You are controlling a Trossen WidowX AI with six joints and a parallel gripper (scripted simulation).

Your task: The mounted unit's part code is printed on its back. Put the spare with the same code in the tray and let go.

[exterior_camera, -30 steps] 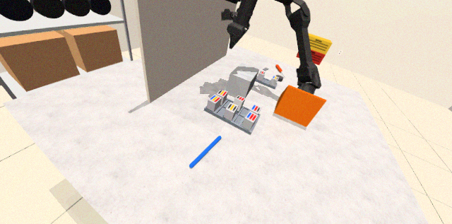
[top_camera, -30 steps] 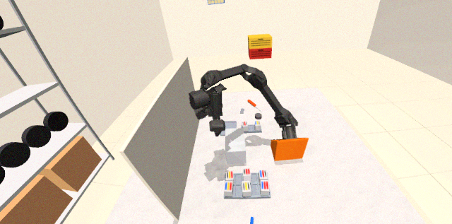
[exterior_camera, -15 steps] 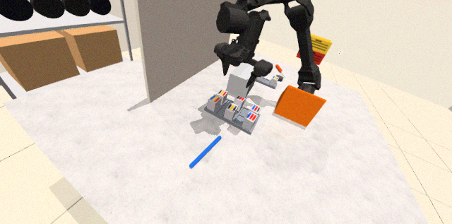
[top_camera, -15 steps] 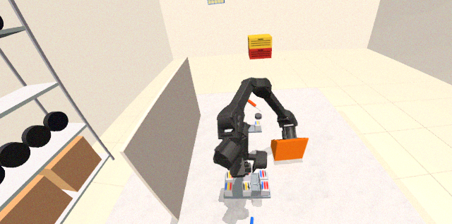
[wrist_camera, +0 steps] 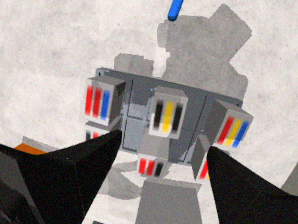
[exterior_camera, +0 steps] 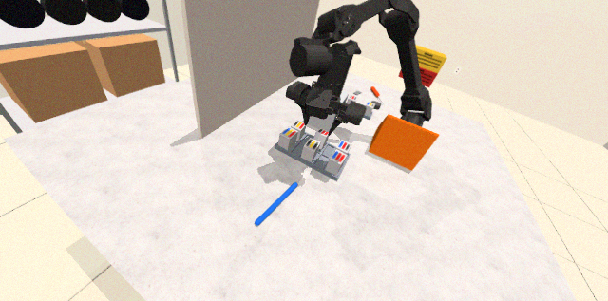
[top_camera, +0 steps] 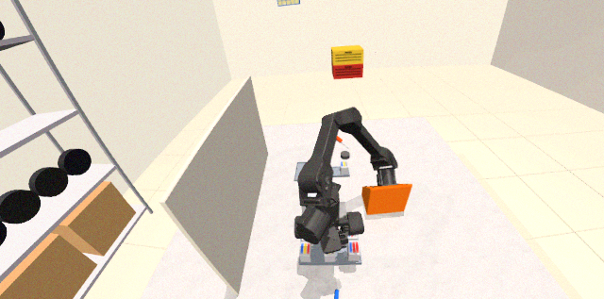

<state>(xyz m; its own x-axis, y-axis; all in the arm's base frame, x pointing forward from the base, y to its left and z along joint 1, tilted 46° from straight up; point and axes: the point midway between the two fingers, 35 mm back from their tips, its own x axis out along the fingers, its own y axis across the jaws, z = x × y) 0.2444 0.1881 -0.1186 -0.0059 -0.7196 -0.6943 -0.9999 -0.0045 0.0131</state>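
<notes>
The flat grey tray lies 41 cm to the right of my gripper tip, 10 cm below it and 8 cm ahead of it. Round my gripper tip: mounted unit: 22 cm to the right, 5 cm below, 4 cm ahead; blue marker pen: 18 cm to the left, 10 cm below; tall dark panel: 29 cm ahead, 23 cm to the right, 12 cm above.
</notes>
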